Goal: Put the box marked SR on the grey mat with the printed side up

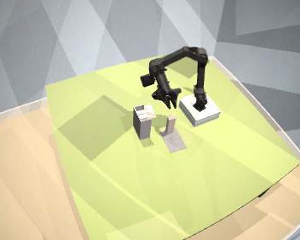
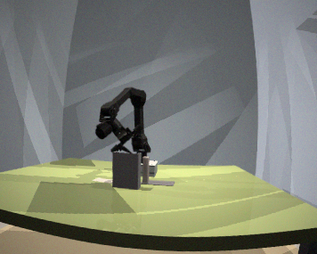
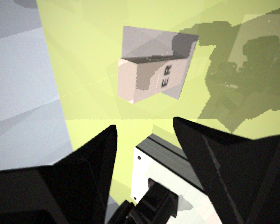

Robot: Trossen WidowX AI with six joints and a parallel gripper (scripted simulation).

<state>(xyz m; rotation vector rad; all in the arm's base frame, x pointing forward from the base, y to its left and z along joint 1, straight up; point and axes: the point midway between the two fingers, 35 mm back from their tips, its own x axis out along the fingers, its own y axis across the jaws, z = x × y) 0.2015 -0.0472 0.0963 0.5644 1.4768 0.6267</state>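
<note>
My gripper tip is 50 mm short of the grey mat, 90 mm to the right of it and 130 mm above it. Round my gripper tip: white card (40 mm ahead, 160 mm to the right, 140 mm below).
</note>
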